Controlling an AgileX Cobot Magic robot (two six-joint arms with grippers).
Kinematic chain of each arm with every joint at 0, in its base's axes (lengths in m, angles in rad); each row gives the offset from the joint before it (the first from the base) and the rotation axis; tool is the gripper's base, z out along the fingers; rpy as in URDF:
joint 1: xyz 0 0 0.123 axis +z
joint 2: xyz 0 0 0 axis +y
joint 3: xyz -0.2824 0 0.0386 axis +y
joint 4: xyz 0.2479 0 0.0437 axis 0.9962 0 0.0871
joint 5: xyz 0 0 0 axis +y
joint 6: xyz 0.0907 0 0.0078 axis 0.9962 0 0.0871
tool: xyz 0 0 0 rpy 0 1.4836 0
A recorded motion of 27 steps. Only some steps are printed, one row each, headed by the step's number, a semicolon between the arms.
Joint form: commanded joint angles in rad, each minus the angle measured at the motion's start. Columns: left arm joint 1, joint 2, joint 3, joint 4, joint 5, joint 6; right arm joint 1, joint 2, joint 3, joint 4, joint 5, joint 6.
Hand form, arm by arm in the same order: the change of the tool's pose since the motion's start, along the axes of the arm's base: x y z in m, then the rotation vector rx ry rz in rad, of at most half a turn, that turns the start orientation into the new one. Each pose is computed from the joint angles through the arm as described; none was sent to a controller.
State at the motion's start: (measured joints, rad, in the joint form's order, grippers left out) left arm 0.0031 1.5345 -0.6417 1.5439 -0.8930 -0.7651; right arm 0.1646 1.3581 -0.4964 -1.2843 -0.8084 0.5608
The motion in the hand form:
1: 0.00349 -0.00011 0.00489 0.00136 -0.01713 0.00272; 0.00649 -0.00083 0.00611 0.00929 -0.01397 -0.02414
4: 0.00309 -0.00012 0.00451 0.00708 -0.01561 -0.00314; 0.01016 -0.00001 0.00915 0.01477 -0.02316 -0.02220
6: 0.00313 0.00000 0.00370 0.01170 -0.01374 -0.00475; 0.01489 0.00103 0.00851 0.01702 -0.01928 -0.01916
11: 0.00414 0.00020 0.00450 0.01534 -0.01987 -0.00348; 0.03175 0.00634 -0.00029 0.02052 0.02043 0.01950
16: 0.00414 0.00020 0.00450 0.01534 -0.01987 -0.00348; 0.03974 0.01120 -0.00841 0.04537 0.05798 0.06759
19: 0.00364 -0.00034 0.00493 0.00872 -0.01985 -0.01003; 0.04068 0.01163 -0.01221 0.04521 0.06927 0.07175
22: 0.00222 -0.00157 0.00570 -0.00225 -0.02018 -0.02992; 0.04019 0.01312 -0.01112 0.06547 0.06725 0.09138
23: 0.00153 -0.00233 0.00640 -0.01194 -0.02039 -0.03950; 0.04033 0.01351 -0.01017 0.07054 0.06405 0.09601
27: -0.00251 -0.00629 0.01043 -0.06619 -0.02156 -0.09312; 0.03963 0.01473 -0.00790 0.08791 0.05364 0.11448
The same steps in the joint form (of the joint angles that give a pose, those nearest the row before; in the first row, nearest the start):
1: -0.0013 -0.0034 -0.0185 0.0018 0.0039 -0.0059; -0.0038 0.0018 -0.0259 0.0137 0.0121 0.0077
4: -0.0013 -0.0034 -0.0189 0.0116 0.0039 -0.0085; -0.0038 0.0088 -0.0432 0.0137 0.0084 0.0099
6: -0.0013 -0.0015 -0.0189 0.0160 0.0060 -0.0085; -0.0038 0.0294 -0.0591 0.0137 0.0040 0.0098
11: -0.0013 -0.0015 -0.0231 0.0160 0.0094 -0.0058; -0.0038 0.1238 -0.1167 -0.0167 -0.0292 0.0252
16: -0.0013 -0.0015 -0.0231 0.0160 0.0094 -0.0058; -0.0038 0.1900 -0.1468 -0.0393 -0.0837 0.0396
19: -0.0013 -0.0015 -0.0229 0.0160 0.0001 -0.0059; -0.0038 0.2049 -0.1465 -0.0393 -0.0886 0.0359
22: -0.0013 -0.0015 -0.0229 0.0224 -0.0217 -0.0058; -0.0038 0.2095 -0.1489 -0.0393 -0.1174 0.0356
23: -0.0013 -0.0015 -0.0229 0.0224 -0.0353 -0.0059; -0.0038 0.2095 -0.1512 -0.0393 -0.1241 0.0355
27: -0.0013 -0.0015 -0.0229 0.0224 -0.1116 -0.0059; -0.0038 0.2095 -0.1536 -0.0379 -0.1500 0.0301

